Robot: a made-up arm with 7 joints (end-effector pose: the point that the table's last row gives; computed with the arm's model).
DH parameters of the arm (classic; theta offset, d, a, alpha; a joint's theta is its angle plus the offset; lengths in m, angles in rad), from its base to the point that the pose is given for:
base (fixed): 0 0 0 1.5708
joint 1: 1.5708 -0.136 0 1.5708
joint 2: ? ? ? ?
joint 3: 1.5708 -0.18 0 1.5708
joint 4: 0 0 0 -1.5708
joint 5: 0 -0.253 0 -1.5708
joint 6: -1.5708 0 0 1.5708
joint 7: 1.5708 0 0 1.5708
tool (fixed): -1.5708 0 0 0
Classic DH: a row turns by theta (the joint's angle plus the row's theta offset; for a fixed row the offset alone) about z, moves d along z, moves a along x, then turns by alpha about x.
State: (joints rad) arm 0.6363 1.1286 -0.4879 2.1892 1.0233 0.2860 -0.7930
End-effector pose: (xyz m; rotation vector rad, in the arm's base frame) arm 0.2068 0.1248 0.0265 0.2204 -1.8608 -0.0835
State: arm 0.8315 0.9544 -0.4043 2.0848 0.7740 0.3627 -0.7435
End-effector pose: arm 0.2125 0.1313 0.0804 0.3755 -2.1519 0.0034
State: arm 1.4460 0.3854 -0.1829 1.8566 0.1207 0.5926 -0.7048
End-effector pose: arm 0.1461 0.1359 0.2222 0.6108 -2.6384 0.6906
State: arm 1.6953 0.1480 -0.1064 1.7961 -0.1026 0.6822 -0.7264
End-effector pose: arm 0.0946 0.1283 0.2590 0.5306 -2.6949 1.0098
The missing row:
joint 2: 1.5708 0 0 1.5708
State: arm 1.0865 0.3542 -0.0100 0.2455 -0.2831 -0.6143 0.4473
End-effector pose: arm 0.3819 0.2830 -0.1315 0.2124 -1.7174 -0.6644
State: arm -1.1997 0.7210 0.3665 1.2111 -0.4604 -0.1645 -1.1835
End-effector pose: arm -0.0560 0.3774 -0.2590 1.5946 -0.7856 -0.8646
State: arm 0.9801 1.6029 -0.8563 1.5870 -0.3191 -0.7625 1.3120
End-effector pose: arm 0.2463 0.3179 0.0344 0.4398 0.0366 -2.3181
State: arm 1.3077 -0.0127 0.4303 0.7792 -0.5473 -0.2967 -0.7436
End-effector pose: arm 0.3905 0.2056 0.0622 0.8184 -2.1734 0.9554
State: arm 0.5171 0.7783 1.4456 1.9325 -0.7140 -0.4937 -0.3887
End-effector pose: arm -0.0240 0.3667 0.1019 -2.3925 1.3123 -0.4047
